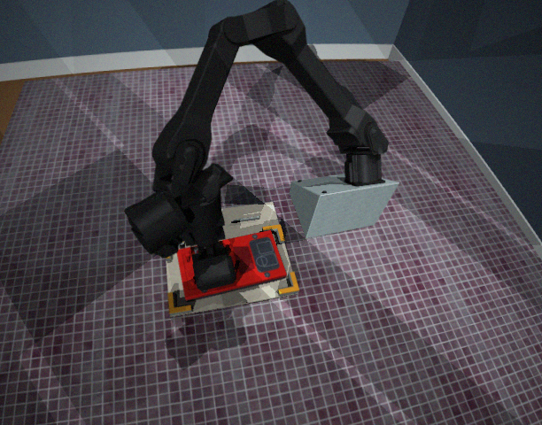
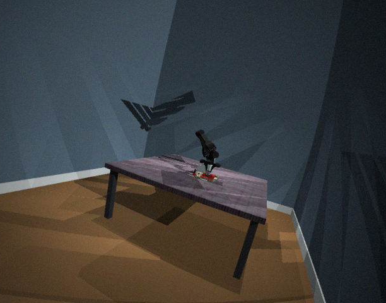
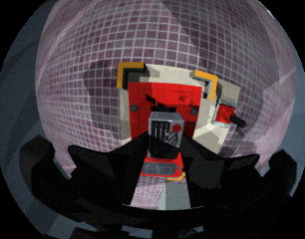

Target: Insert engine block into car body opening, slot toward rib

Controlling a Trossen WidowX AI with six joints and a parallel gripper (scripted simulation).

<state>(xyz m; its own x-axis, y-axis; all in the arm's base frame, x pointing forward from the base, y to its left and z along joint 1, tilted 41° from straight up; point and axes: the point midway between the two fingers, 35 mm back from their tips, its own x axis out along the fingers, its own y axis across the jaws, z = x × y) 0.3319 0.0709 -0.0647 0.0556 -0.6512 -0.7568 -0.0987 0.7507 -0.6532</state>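
The grey engine block is 1 cm below my gripper tip.
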